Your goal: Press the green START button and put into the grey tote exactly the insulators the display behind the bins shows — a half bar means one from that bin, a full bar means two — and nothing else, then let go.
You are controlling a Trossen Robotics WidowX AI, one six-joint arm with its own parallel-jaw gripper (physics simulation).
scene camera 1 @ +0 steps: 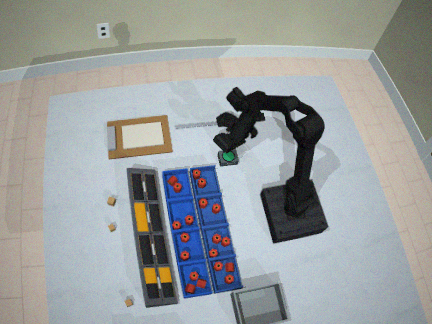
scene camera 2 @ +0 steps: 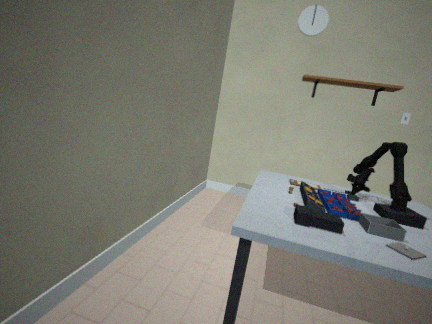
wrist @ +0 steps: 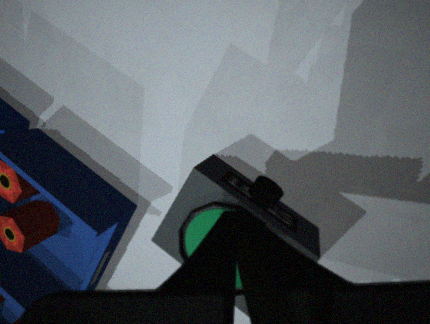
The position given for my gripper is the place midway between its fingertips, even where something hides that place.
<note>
I see my gripper (scene camera 1: 226, 152), a display panel (scene camera 1: 161, 301), a green START button (wrist: 213, 186), a grey tote (scene camera 2: 388, 228) and a dark box (scene camera 2: 303, 215).
My gripper is seen too in the wrist view (wrist: 233, 220).
</note>
